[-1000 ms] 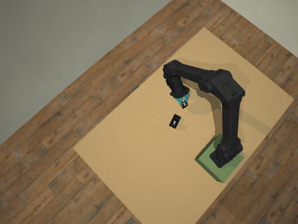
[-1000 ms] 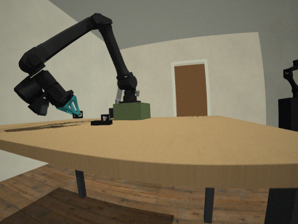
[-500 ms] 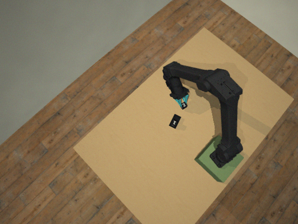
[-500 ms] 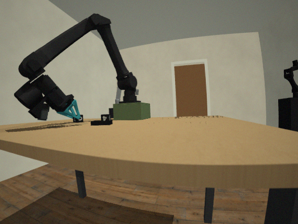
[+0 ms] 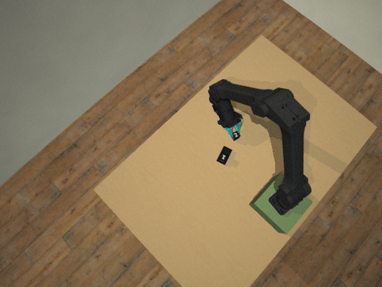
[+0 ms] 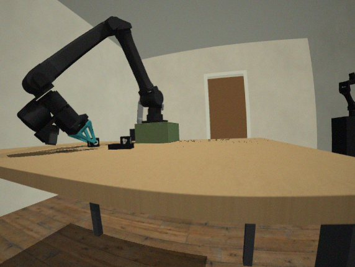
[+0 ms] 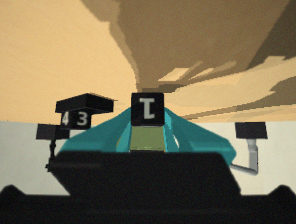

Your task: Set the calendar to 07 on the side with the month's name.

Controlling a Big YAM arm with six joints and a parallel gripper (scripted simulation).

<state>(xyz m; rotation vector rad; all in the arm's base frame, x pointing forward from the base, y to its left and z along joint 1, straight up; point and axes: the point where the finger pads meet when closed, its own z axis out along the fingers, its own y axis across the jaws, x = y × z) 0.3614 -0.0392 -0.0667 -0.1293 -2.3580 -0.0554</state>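
My hand is 1 cm past the digit cube and 1 cm above it. Round my hand: black calendar tray: 5 cm behind, 10 cm to the left, 2 cm below.
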